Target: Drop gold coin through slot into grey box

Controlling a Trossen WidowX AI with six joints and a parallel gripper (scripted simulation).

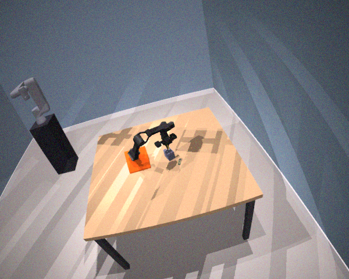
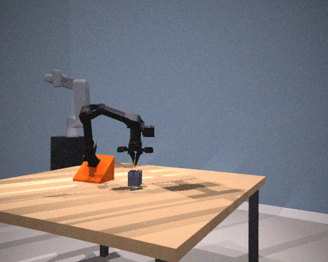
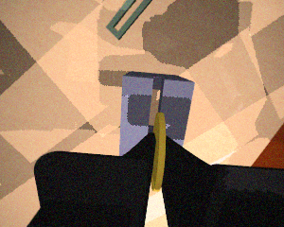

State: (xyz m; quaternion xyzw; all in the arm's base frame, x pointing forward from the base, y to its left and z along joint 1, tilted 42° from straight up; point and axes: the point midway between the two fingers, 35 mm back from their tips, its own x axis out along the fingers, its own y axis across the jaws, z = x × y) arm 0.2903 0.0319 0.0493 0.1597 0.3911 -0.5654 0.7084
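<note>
The gold coin lies 10 mm above my gripper tip.
</note>
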